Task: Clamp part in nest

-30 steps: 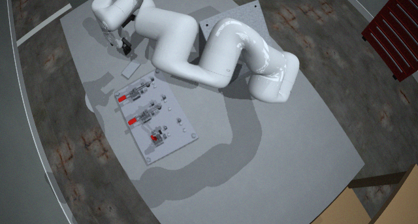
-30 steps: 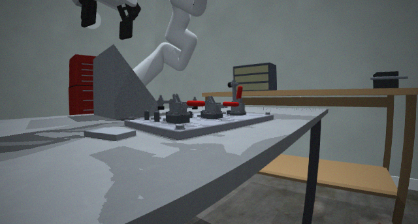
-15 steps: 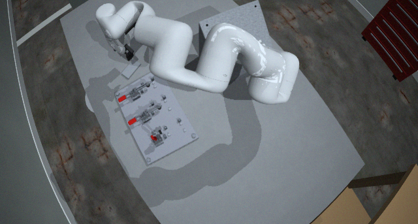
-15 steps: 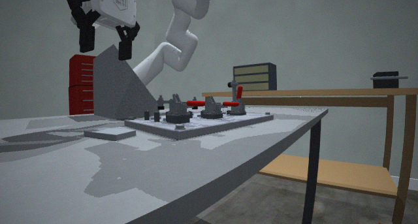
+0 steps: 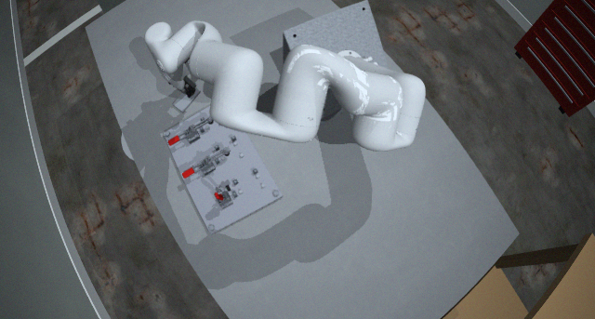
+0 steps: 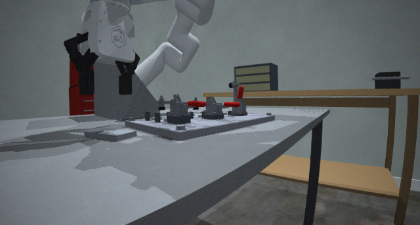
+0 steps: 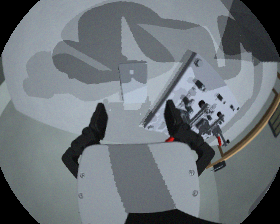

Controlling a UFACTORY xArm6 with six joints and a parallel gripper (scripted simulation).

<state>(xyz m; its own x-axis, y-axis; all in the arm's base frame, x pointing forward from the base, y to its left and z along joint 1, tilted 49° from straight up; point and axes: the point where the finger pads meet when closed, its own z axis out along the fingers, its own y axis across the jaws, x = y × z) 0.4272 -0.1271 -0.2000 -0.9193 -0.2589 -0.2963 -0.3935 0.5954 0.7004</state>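
Right now my hand is 80 mm above the grey part. Also, from my hand: grey fixture plate 10 mm ahead, 250 mm to the left, 80 mm below.
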